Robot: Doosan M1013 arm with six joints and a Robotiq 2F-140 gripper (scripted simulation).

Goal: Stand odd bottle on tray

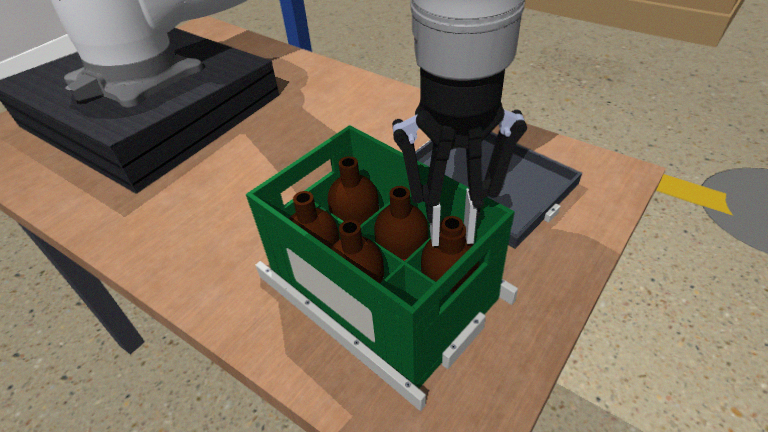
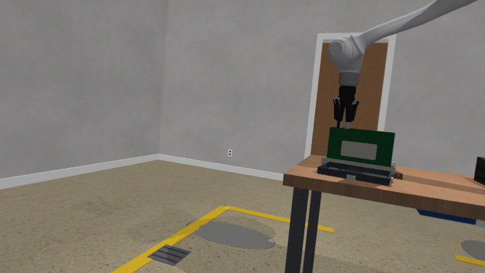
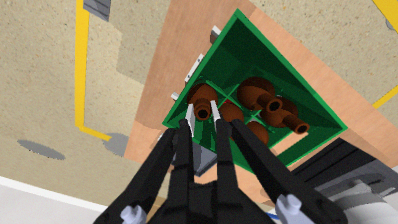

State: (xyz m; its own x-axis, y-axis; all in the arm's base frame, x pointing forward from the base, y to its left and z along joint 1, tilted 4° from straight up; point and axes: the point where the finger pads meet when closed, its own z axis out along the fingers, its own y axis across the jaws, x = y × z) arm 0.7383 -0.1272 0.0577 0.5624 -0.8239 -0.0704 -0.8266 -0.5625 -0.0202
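Now: hand 90 mm past the crate, 90 mm above it and 20 mm to the left of it. The rest, counted from my hand: grey tray (260 mm to the left, 160 mm below, 60 mm behind).
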